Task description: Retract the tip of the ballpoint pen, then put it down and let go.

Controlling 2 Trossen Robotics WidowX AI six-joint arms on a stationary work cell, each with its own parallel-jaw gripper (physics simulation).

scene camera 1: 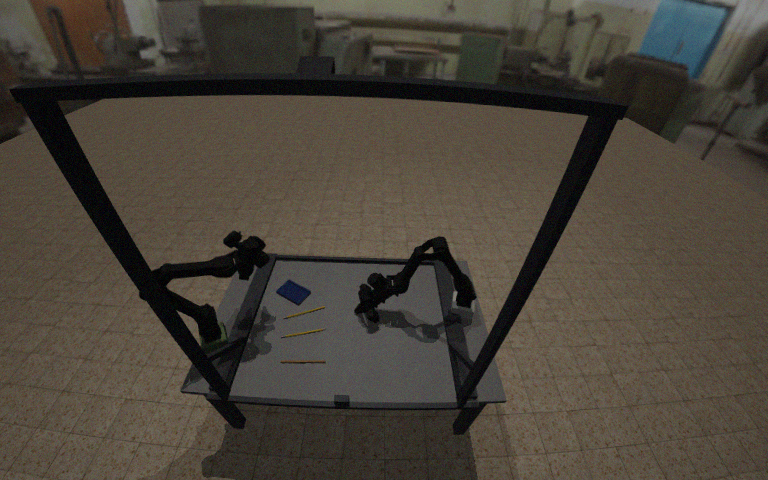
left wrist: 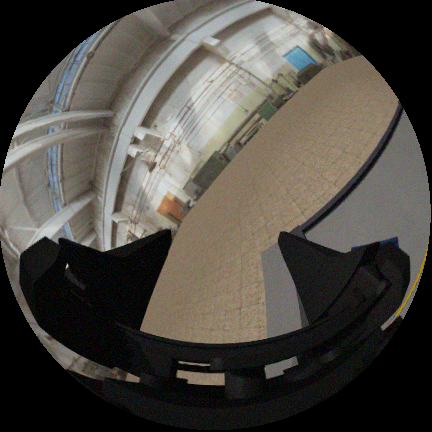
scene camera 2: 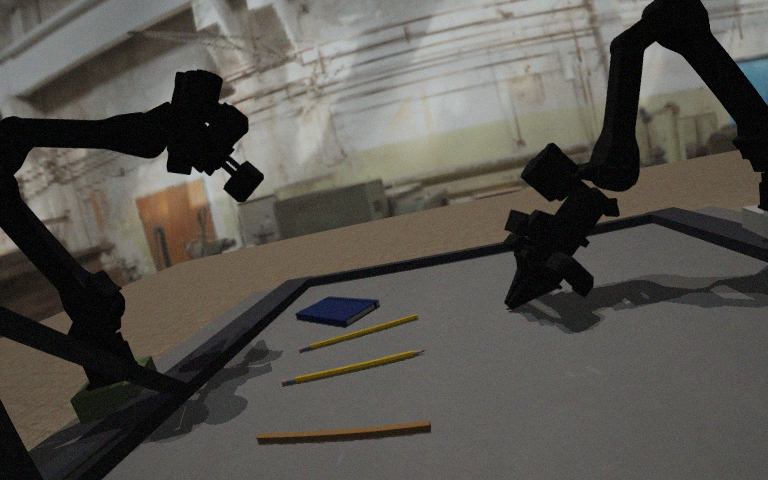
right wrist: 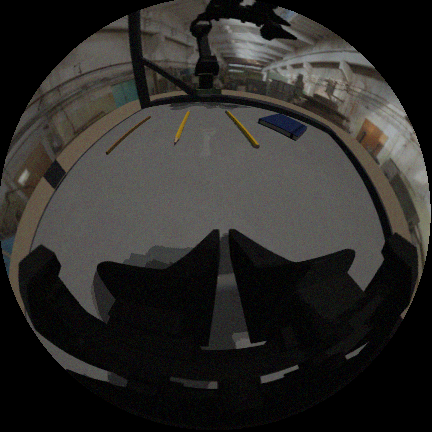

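Seen in the pictures: left gripper, fingertip midpoint: (left wrist: 226,236) (scene camera 2: 228,162); right gripper, fingertip midpoint: (scene camera 1: 354,312) (scene camera 2: 507,306) (right wrist: 223,234); left arm's base at its link origin: (scene camera 1: 212,334) (right wrist: 205,87); right arm's base at its link origin: (scene camera 1: 463,301).
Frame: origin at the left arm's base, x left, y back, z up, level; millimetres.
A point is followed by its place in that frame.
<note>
The ballpoint pen does not show clearly in any view; the fingers of my right gripper (scene camera 1: 357,311) @[x -145, y -584, z -35 mm] (scene camera 2: 510,306) @[x -145, y -584, z -35 mm] (right wrist: 225,231) @[x -145, y -584, z -35 mm] hide it. This gripper is low over the table, right of its middle, with its fingertips close together and shut on the pen. In the right wrist view a narrow grey gap remains between the fingers. I cannot see the pen's tip or tell whether it is retracted. My left gripper (left wrist: 226,236) @[x 178, y -259, z 282 mm] (right wrist: 292,31) is open and empty, raised high beyond the table's left edge.
Two yellow pencils (scene camera 1: 304,312) @[x -41, y -385, z -34 mm] (scene camera 2: 359,367) @[x -146, y -352, z -36 mm] lie on the left part of the table (scene camera 1: 390,362) @[x -429, y -597, z -40 mm]. An orange-brown stick (scene camera 1: 303,361) @[x -263, y -297, z -34 mm] (scene camera 2: 343,433) @[x -267, y -300, z -33 mm] (right wrist: 128,135) @[x -268, y -317, z -39 mm] lies nearer the front. A blue notebook (scene camera 1: 293,292) @[x 88, y -378, z -28 mm] (scene camera 2: 338,310) @[x 73, y -380, z -28 mm] (right wrist: 283,125) @[x 59, y -409, z -28 mm] lies farther back. A dark frame (scene camera 1: 317,86) @[x -500, y -367, z 992 mm] surrounds the workspace.
</note>
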